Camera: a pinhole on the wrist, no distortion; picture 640 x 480 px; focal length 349.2 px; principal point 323.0 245.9 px. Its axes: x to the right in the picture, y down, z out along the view. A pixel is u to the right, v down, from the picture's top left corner.
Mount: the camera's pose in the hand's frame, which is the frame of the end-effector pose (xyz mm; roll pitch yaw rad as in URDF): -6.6 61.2 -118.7 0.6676 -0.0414 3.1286
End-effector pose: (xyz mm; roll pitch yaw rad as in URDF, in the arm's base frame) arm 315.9 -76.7 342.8 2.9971 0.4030 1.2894
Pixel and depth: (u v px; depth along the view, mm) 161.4 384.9 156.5
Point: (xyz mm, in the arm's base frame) 440.3 -52.3 292.4
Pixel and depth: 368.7 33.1 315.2
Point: 700.4 -204.9 401.2
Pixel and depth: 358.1 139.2 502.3
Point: 788.1 -295.3 257.2
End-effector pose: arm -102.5 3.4 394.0 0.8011 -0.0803 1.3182
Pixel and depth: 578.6 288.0 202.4
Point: -213.5 -131.9 545.9
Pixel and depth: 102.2 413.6 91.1
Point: -160.8 71.8 441.8
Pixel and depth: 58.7 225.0 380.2
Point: -137.8 289.9 746.6
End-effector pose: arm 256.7 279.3 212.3 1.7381 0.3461 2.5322
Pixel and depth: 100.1 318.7 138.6
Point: 169.5 370.3 296.0
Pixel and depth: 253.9 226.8 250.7
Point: 216.6 434.4 393.8
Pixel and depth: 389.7 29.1 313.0
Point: 232.9 389.8 608.8
